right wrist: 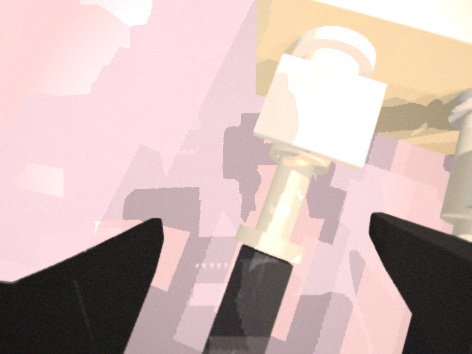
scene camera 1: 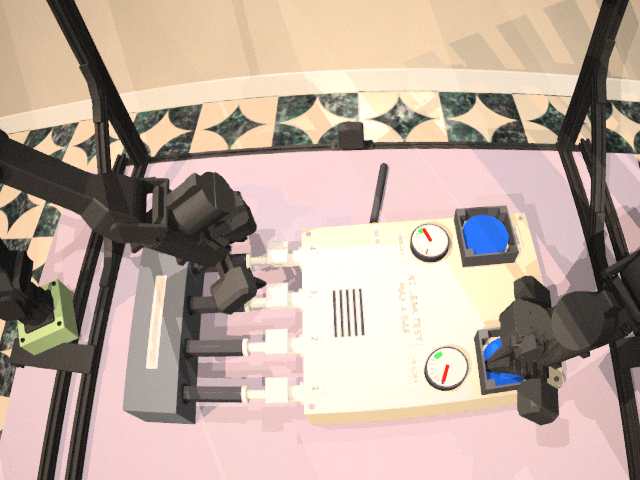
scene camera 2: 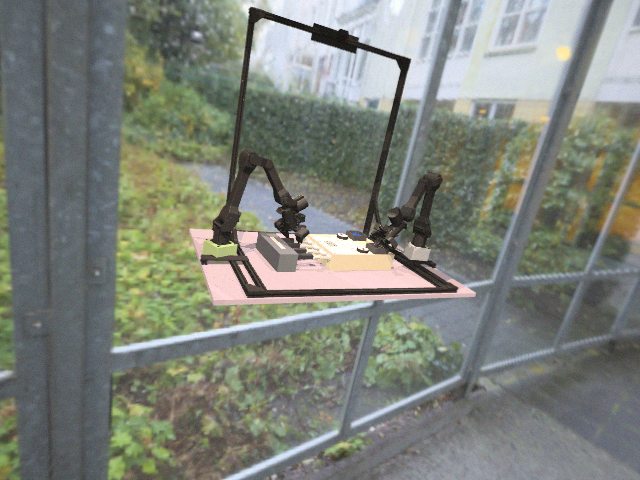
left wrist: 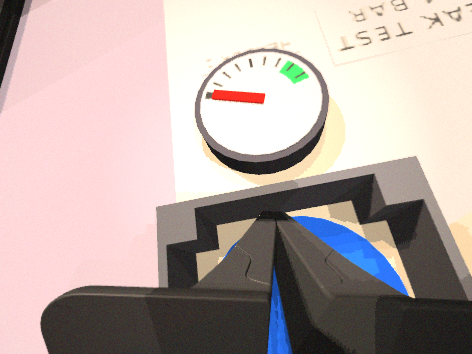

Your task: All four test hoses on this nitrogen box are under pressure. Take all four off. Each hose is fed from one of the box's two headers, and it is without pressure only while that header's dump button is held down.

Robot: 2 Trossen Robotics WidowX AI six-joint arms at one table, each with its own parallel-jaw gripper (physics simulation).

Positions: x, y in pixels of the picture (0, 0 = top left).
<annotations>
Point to a hose 4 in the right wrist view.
274, 229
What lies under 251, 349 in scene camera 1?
A hose 2.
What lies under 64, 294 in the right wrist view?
The right gripper.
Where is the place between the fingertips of the right gripper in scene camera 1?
At 254, 261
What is the right gripper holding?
Nothing.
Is the right gripper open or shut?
Open.
</annotations>
